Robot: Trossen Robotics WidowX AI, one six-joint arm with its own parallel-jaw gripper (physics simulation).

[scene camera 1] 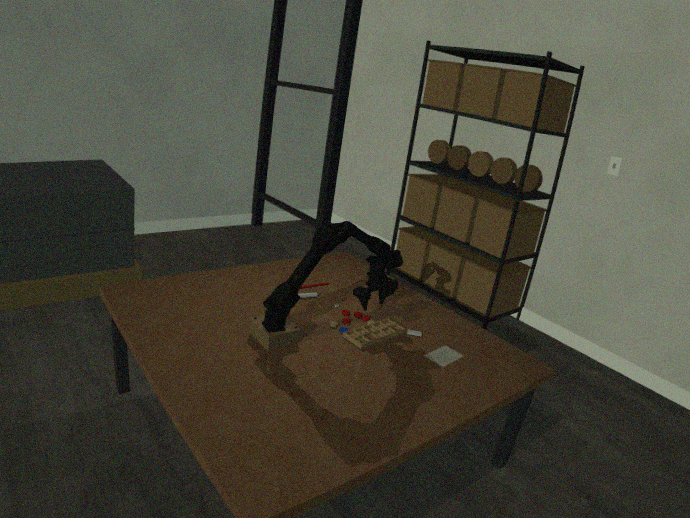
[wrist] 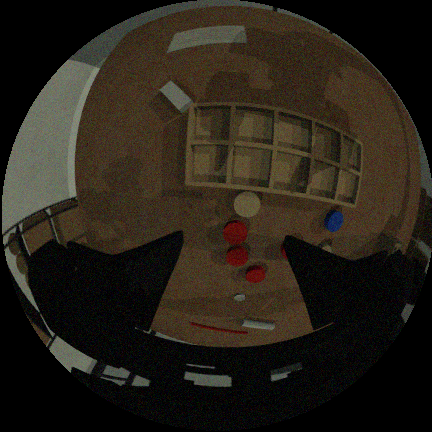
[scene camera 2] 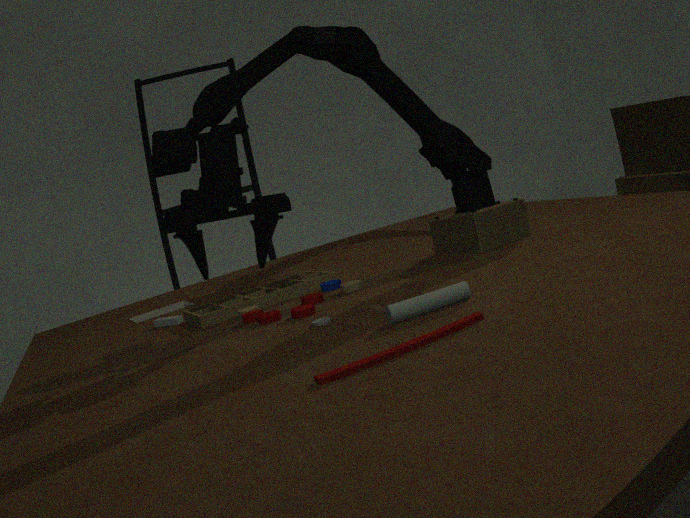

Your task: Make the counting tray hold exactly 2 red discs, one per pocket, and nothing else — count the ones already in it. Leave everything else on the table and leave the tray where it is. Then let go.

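The wooden counting tray (scene camera 1: 384,341) (scene camera 2: 209,318) (wrist: 210,185) has two rows of pockets, and no disc shows in them. Four red discs lie outside it: one red disc (scene camera 1: 366,317) (scene camera 2: 252,316) (wrist: 235,232), a second (scene camera 1: 357,315) (scene camera 2: 269,317) (wrist: 237,256) close beside it, a third (scene camera 1: 345,312) (scene camera 2: 303,310) (wrist: 255,274), and a fourth (scene camera 1: 346,321) (scene camera 2: 312,297) (wrist: 285,251) mostly hidden by a finger in the wrist view. My gripper (scene camera 1: 373,305) (scene camera 2: 234,272) (wrist: 234,238) is wide open and empty, pointing down above the table by the tray and discs.
A cream disc (wrist: 247,204) lies at the tray's edge. A blue disc (scene camera 2: 331,285) (wrist: 334,220) and another cream disc (scene camera 2: 351,286) lie nearby. A white cylinder (scene camera 2: 429,301), red rod (scene camera 2: 398,350), small white piece (scene camera 2: 321,321), white block (wrist: 176,95) and pale sheet (scene camera 1: 444,355) lie around.
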